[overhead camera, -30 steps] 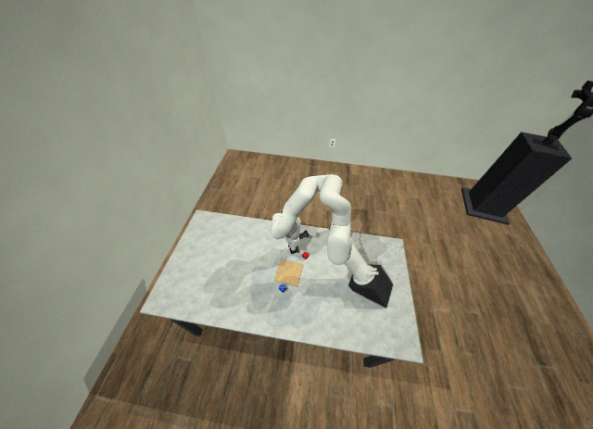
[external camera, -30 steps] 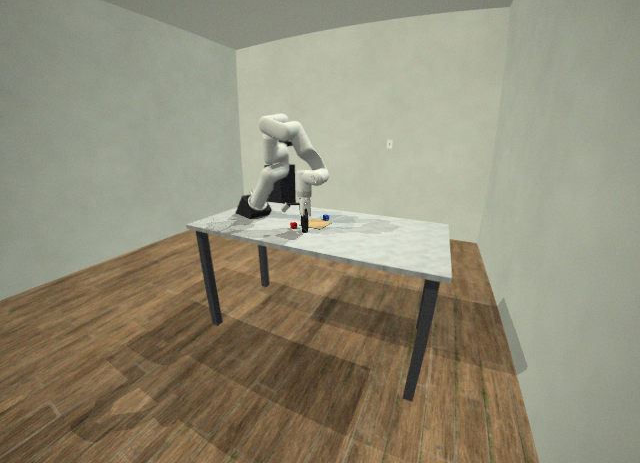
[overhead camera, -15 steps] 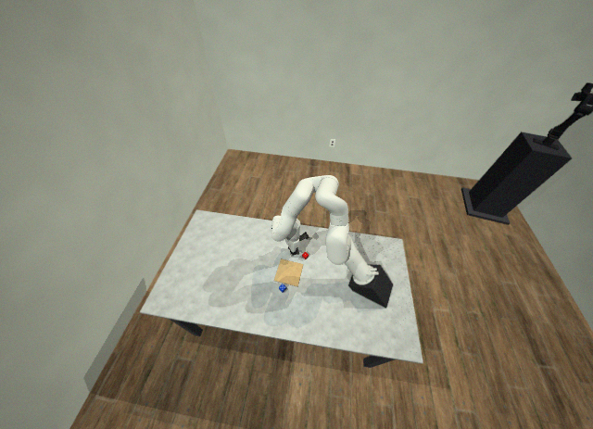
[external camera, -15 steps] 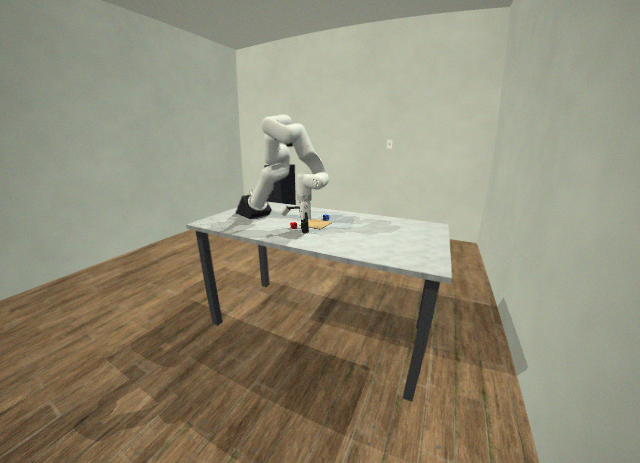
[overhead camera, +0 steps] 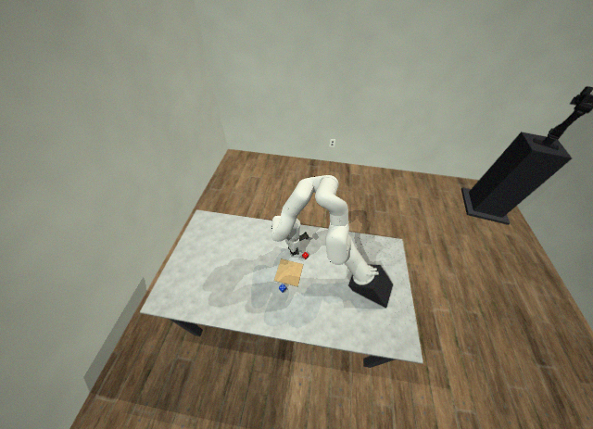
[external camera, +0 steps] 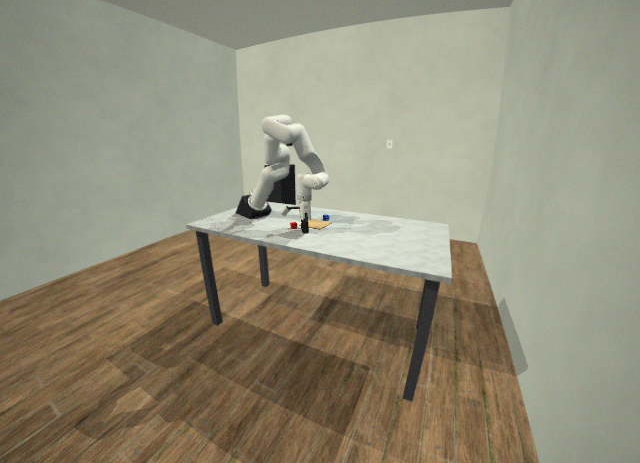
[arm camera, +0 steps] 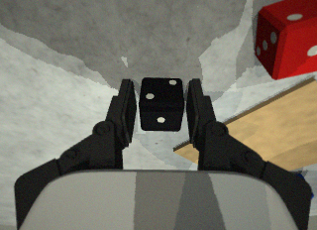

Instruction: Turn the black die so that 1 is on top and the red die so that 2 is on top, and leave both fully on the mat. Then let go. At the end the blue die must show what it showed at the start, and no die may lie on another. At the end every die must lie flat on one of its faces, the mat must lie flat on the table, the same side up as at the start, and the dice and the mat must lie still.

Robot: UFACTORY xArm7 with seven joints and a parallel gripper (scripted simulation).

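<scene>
The black die is 1 cm below my hand. Also, from my hand: blue die 2 cm behind, 24 cm to the left, 1 cm below; red die 9 cm behind, 1 cm to the left, 1 cm below; tan mat 2 cm behind, 14 cm to the left, 2 cm below.
</scene>
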